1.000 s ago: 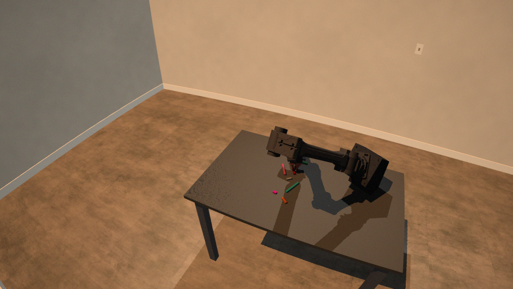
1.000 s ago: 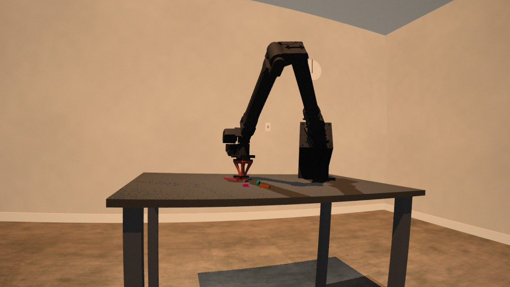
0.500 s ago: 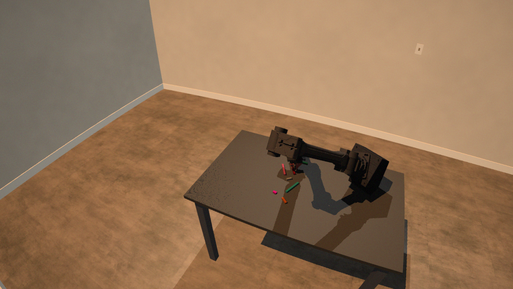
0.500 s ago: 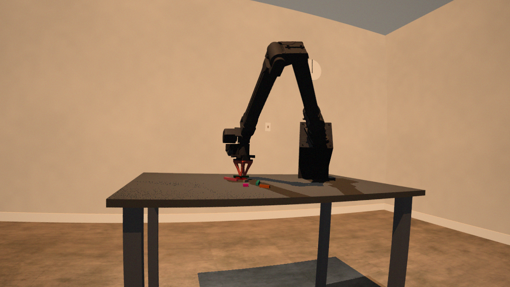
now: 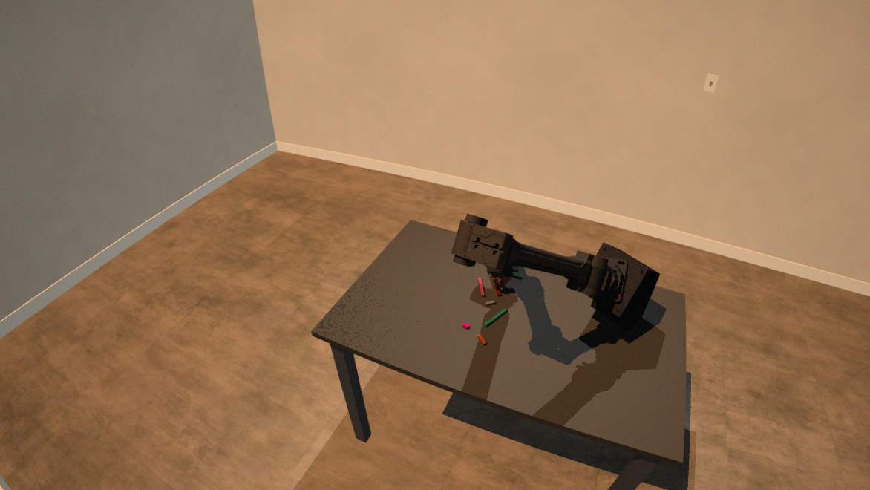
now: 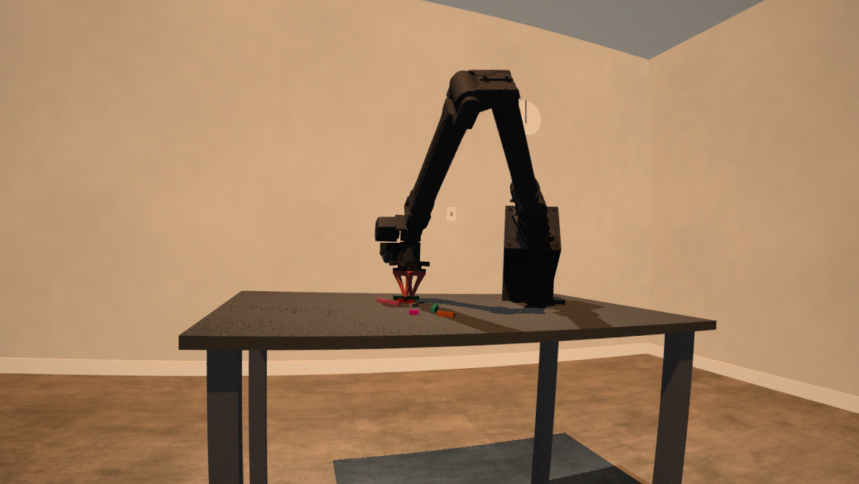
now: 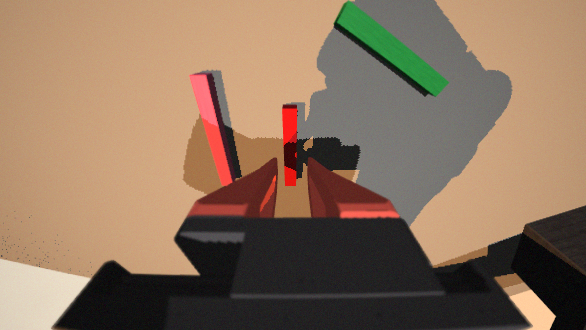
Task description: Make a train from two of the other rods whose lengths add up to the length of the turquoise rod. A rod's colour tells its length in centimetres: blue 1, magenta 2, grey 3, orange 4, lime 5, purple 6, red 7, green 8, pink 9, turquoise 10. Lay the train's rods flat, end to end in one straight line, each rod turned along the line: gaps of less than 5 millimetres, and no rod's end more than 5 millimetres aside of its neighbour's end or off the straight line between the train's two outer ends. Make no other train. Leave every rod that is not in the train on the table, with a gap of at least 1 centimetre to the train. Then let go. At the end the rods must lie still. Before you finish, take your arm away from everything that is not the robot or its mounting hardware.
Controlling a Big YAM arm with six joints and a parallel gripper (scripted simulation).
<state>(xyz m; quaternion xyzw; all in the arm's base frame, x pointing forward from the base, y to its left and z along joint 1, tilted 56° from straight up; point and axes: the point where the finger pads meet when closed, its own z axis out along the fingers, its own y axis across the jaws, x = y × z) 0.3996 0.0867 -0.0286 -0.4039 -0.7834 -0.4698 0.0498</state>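
Now: the red rod 10 mm ahead of my hand and 20 mm below it. Also, from my hand: grey rod (20 mm behind, 70 mm to the left, 20 mm below); then green rod (10 mm ahead, 90 mm to the right, 20 mm below); then pink rod (50 mm ahead, 30 mm to the left, 20 mm below).
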